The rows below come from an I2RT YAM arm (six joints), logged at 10 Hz.
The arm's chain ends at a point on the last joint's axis. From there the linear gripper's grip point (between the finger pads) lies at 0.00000 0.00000 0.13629 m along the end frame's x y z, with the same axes.
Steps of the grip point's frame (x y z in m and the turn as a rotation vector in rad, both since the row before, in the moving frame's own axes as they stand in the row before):
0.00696, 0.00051, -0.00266, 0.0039, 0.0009, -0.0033
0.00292, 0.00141, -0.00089, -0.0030, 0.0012, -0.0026
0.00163, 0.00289, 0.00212, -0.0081, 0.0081, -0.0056
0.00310, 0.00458, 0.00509, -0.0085, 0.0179, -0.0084
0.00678, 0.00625, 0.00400, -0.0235, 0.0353, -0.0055
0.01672, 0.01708, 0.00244, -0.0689, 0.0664, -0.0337
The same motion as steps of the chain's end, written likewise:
0.00684, 0.00104, -0.00266, 0.0039, 0.0009, -0.0033
0.00276, 0.00100, -0.00089, -0.0030, 0.0012, -0.0026
0.00052, 0.00179, 0.00213, -0.0081, 0.0081, -0.0056
0.00066, 0.00343, 0.00512, -0.0085, 0.0179, -0.0084
0.00196, 0.00306, 0.00412, -0.0235, 0.0353, -0.0055
0.00753, 0.00786, 0.00306, -0.0689, 0.0664, -0.0337

